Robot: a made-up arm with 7 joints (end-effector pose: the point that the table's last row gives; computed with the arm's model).
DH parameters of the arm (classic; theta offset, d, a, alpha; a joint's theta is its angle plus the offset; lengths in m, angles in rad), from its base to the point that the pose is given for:
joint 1: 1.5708 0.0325 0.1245 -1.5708
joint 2: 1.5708 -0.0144 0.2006 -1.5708
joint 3: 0 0.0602 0.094 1.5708
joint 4: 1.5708 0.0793 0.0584 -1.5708
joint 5: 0 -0.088 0.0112 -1.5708
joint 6: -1.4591 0 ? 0
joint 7: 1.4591 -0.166 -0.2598 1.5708
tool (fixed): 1.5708 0.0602 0 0
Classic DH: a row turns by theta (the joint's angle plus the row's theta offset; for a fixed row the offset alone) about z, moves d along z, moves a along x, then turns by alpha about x.
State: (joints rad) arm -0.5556 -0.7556 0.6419 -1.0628 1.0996 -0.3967 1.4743
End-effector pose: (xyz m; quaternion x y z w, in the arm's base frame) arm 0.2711 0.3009 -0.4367 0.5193 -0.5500 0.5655 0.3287
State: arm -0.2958 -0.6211 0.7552 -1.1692 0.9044 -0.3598 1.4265
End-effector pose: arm 0.1748 0.3271 -0.4538 0.6096 -0.4680 0.5891 0.2494
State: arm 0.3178 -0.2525 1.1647 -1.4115 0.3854 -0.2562 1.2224
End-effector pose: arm -0.0055 0.2500 -0.4563 0.7298 -0.2045 0.6453 0.0963
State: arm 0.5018 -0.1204 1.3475 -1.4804 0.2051 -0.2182 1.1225
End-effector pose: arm -0.0293 0.1990 -0.4408 0.7272 -0.1139 0.6739 0.0635
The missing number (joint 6, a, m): -0.2233
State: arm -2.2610 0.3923 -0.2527 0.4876 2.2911 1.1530 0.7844
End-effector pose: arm -0.1157 0.0669 -0.0069 0.9490 0.1521 -0.1868 0.2035
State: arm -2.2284 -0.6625 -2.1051 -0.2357 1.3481 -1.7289 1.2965
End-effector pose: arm 0.0109 0.1780 -0.0662 0.6610 -0.3789 -0.1075 0.6388
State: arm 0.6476 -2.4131 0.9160 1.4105 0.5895 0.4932 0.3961
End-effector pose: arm -0.4064 0.3970 0.3950 0.7647 0.1949 0.0363 0.6132
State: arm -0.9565 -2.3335 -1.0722 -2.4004 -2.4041 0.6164 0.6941
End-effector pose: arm 0.3256 0.2793 0.2833 -0.1198 -0.9923 -0.0100 0.0288
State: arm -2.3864 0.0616 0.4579 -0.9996 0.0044 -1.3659 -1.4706
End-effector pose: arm -0.0871 -0.0508 -0.8813 -0.4269 0.6822 -0.5919 0.0447
